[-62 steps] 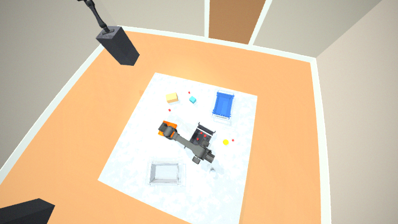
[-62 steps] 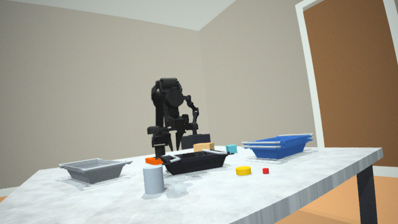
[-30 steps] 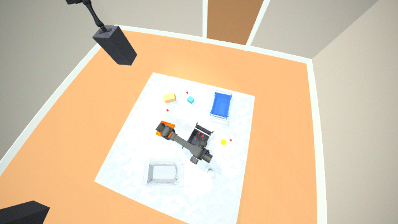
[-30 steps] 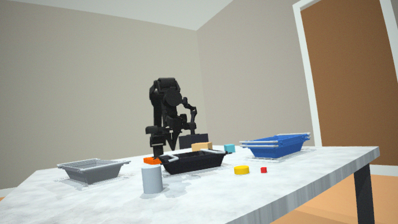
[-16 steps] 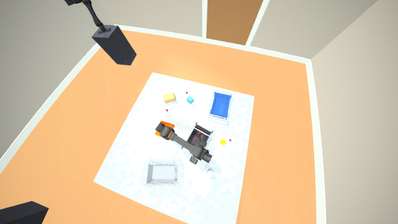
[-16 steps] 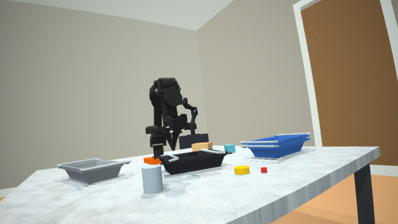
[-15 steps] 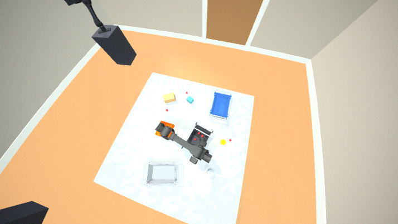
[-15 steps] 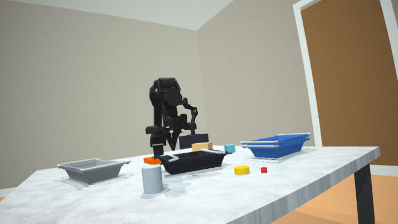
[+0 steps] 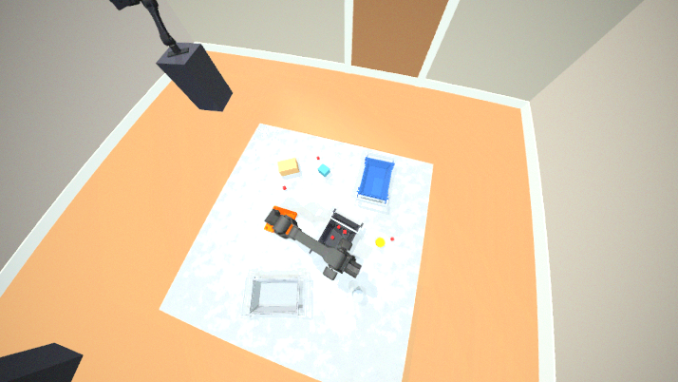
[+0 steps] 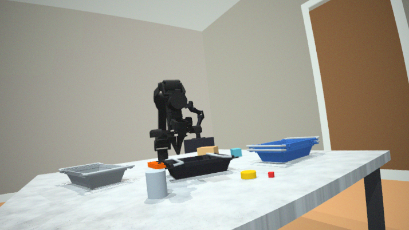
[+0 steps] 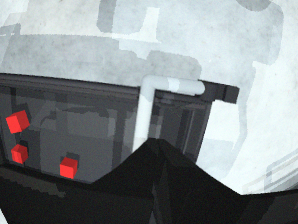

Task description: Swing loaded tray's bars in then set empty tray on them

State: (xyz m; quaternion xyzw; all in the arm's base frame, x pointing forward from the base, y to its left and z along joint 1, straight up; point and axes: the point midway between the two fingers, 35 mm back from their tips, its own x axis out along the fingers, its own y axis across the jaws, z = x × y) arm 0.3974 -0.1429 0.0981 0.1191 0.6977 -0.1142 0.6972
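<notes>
Now: the grey tray 28 cm behind my gripper tip, 24 cm to the right of it and 4 cm below it. Also, from my gripper tip: cyan cube 19 cm behind, 51 cm to the left, 7 cm below; then grey cylinder 13 cm ahead, 16 cm to the right, 5 cm below; then yellow disc 21 cm ahead, 13 cm to the left, 8 cm below.
</notes>
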